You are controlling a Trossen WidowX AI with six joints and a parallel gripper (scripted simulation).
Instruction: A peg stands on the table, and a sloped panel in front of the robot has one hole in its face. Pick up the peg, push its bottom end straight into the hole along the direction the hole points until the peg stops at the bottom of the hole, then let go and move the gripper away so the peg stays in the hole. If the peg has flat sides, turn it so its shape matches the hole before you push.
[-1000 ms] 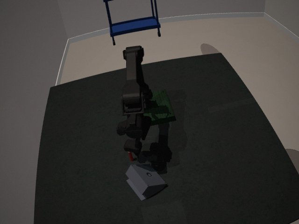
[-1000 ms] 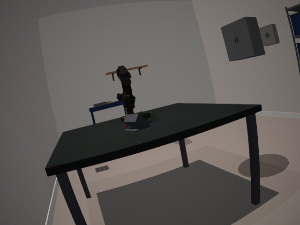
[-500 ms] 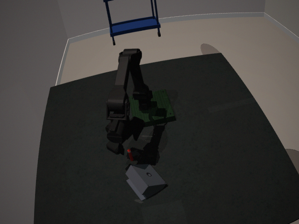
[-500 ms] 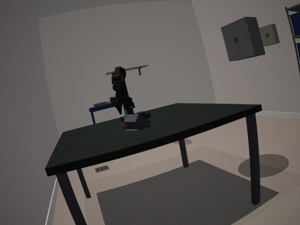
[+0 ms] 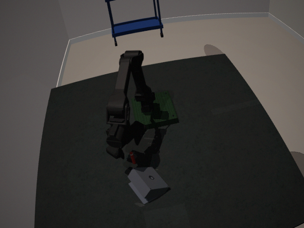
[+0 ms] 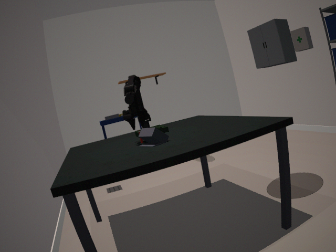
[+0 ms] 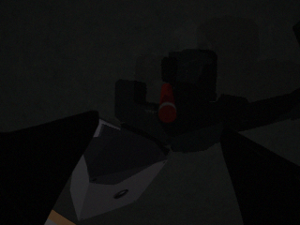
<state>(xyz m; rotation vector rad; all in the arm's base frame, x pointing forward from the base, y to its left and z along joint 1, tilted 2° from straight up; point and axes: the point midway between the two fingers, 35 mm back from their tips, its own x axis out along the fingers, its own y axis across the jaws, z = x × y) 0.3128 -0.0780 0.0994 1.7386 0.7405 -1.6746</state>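
My gripper tip is 4 cm above the round red peg. Round my gripper tip: grey sloped panel: 13 cm ahead, 6 cm to the left, 5 cm below.
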